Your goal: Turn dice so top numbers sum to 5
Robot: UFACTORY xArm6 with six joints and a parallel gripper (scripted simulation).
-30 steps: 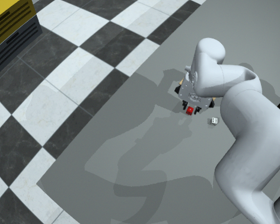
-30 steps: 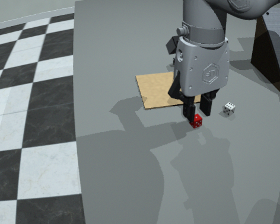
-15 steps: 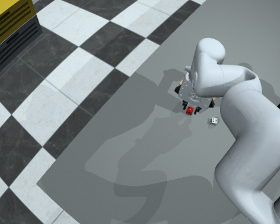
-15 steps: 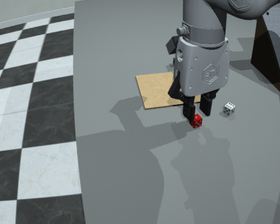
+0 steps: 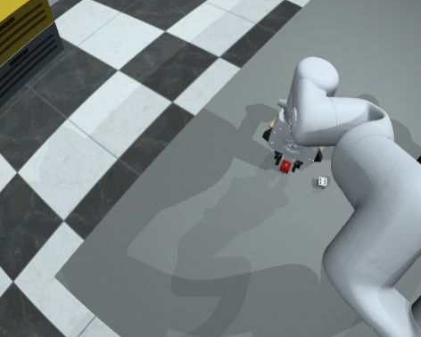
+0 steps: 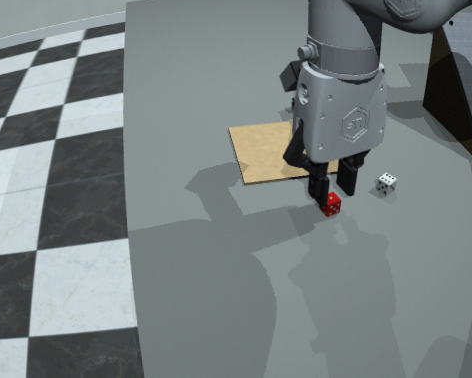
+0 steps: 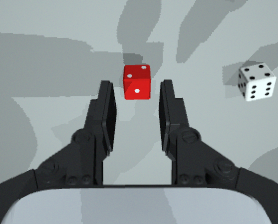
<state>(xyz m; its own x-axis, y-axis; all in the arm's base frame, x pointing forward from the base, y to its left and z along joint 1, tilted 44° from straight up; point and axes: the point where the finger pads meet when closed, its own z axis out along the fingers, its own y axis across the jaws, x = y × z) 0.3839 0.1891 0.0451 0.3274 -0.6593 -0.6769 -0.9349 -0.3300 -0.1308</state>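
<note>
Now: the red die 40 mm below my hand. Round my hand: white die: 90 mm behind, 30 mm to the right, 40 mm below; then tan mat: 40 mm ahead, 140 mm to the right, 40 mm below; then black die: 10 mm behind, 250 mm to the right, 40 mm below.
</note>
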